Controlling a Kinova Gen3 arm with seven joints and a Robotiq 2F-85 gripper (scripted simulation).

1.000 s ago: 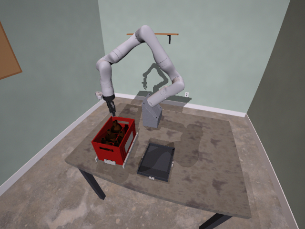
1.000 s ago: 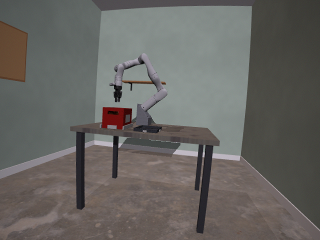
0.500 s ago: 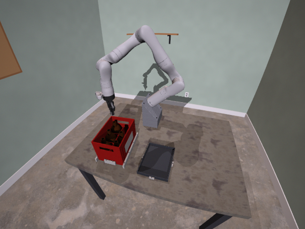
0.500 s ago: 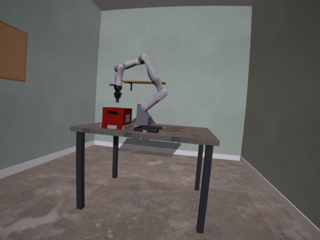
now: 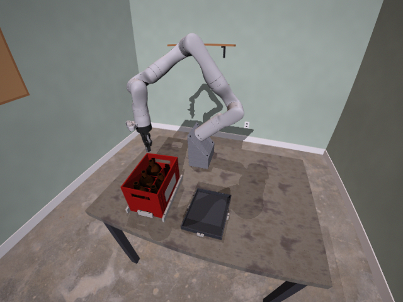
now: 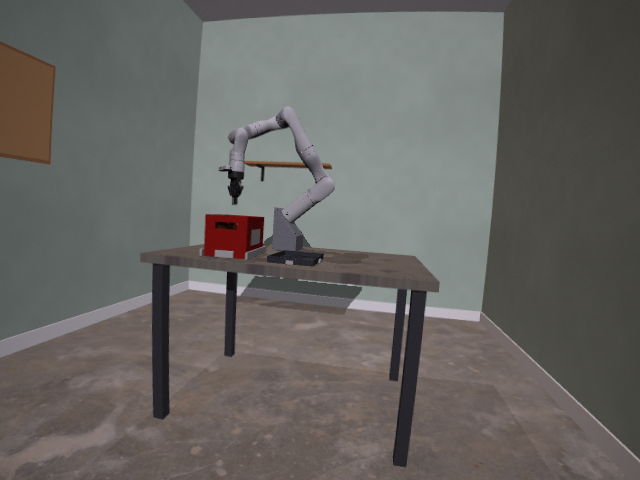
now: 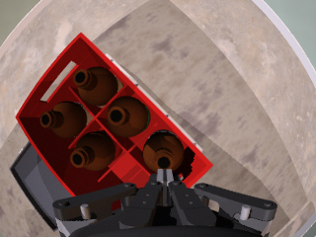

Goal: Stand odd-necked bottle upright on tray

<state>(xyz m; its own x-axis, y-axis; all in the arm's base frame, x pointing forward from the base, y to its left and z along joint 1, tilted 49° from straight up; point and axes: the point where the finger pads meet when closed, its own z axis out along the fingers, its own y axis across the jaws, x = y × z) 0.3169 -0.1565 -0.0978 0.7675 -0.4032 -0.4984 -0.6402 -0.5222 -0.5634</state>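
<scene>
My gripper is now 8 cm short of the crate, 5 cm to the right of it and 16 cm above it. Also, from my hand: dark tray (11 cm ahead, 35 cm to the left, 23 cm below).
</scene>
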